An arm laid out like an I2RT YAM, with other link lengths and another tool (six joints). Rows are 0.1 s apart.
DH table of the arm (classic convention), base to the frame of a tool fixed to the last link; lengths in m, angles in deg. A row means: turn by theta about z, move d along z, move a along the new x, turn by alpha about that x. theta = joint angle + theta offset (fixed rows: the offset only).
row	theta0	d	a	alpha
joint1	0	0.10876	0.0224	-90
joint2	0	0	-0.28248	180
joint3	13.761	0	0.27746	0
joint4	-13.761	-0.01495	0.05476	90
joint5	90	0.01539	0	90
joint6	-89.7	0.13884	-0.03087	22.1
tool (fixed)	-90	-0.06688	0	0
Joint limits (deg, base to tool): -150..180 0..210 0..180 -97..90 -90..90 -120..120
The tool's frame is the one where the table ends.
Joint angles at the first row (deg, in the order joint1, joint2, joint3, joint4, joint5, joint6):
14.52 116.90 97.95 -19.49 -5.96 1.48
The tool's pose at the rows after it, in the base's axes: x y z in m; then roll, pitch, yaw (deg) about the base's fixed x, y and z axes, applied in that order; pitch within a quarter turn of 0, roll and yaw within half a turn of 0:
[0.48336 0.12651 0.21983 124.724 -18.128 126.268]
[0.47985 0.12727 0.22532 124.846 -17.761 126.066]
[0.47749 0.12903 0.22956 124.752 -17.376 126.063]
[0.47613 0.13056 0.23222 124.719 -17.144 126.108]
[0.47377 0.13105 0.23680 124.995 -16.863 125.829]
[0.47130 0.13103 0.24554 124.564 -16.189 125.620]
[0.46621 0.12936 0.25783 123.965 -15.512 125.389]
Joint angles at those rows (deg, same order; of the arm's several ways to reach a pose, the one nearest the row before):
14.85 116.31 97.95 -20.08 -5.63 1.43
15.14 115.55 97.95 -20.82 -5.04 1.41
15.48 115.02 98.00 -21.17 -4.54 1.39
15.75 114.76 98.13 -21.45 -4.23 1.37
15.97 114.34 98.50 -22.39 -3.68 1.34
16.16 113.54 98.96 -23.05 -2.96 1.28
16.25 112.05 99.18 -23.99 -2.31 1.21

